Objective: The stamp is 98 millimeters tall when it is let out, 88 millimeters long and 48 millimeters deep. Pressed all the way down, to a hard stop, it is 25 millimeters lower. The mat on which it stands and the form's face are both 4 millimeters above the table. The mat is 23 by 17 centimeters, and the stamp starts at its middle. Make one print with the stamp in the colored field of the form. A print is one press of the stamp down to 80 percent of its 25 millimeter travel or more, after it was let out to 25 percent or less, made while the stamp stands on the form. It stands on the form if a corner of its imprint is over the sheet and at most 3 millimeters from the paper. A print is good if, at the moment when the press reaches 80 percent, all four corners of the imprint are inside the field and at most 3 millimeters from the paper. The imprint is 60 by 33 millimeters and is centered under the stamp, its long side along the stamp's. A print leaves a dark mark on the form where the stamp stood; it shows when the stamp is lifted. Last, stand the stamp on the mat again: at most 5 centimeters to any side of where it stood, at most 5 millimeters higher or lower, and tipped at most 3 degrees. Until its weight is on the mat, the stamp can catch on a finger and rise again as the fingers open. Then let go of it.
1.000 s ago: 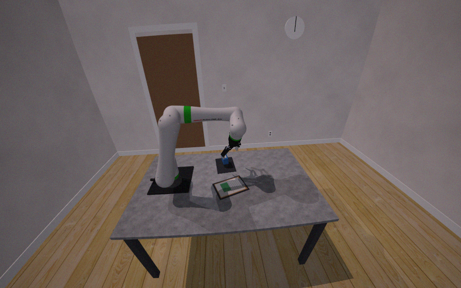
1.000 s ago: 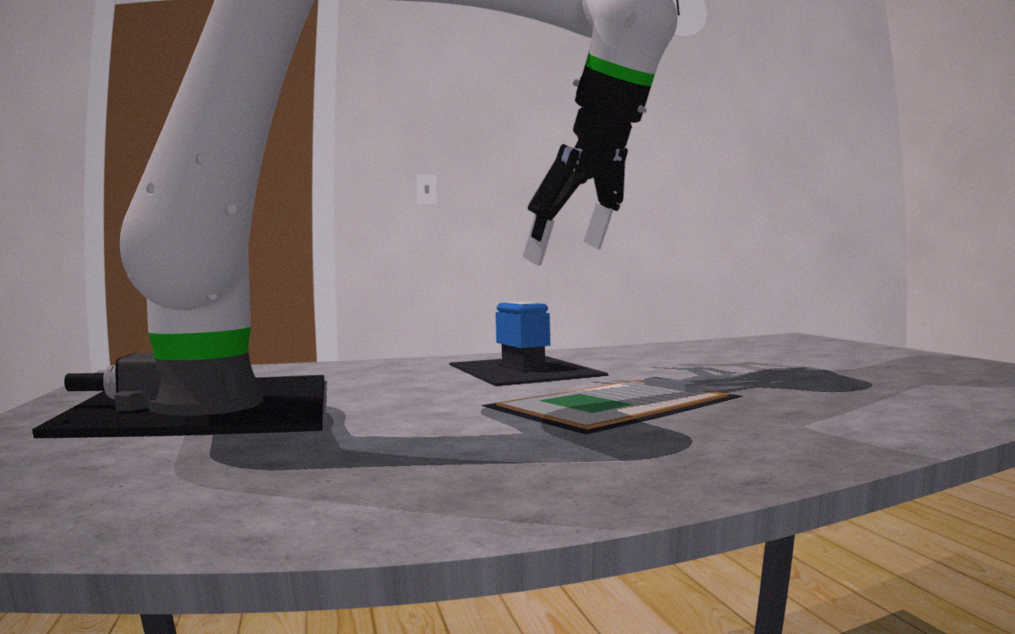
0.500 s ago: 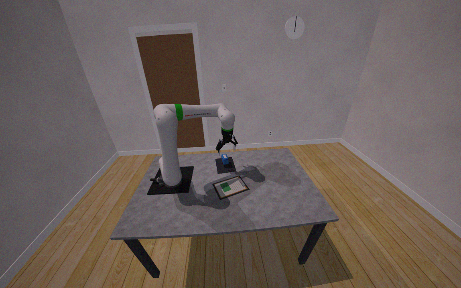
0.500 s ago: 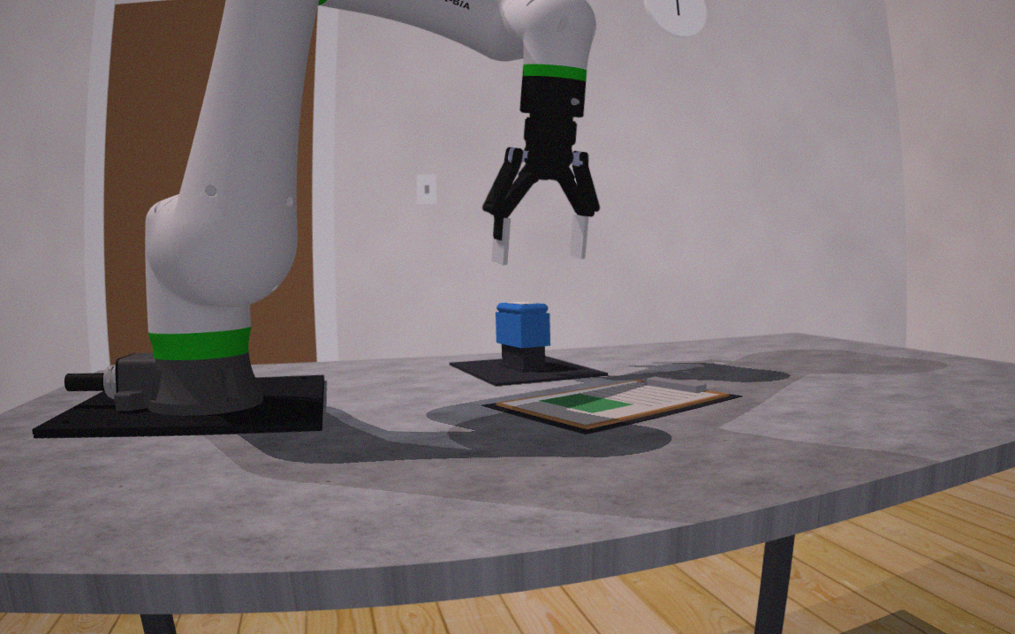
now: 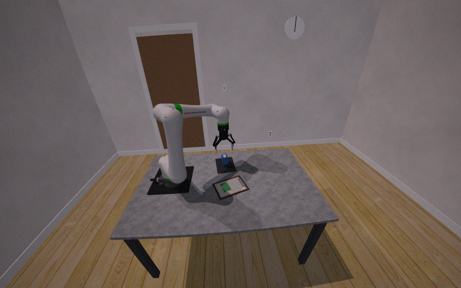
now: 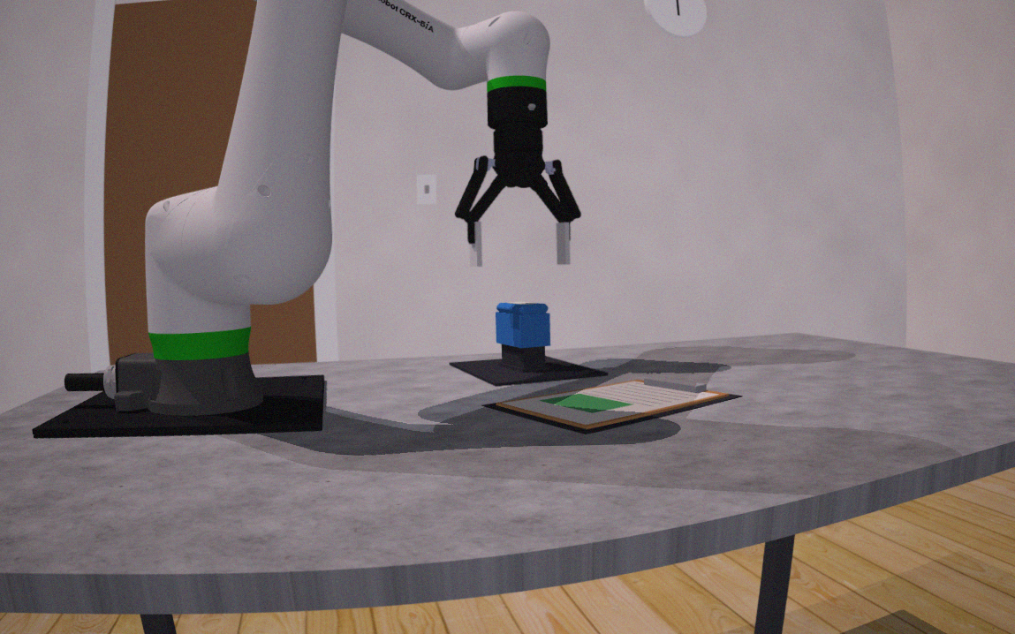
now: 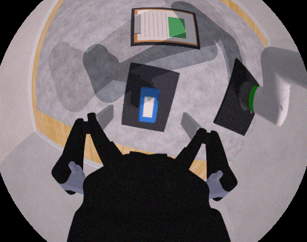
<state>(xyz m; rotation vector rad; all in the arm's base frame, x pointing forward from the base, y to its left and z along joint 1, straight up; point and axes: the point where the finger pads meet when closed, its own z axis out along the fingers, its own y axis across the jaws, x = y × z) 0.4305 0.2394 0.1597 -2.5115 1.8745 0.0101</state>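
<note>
My hand is 12 cm above the blue stamp. The rest, counted from my hand: dark mat (17 cm below); then stamp base (15 cm below).
</note>
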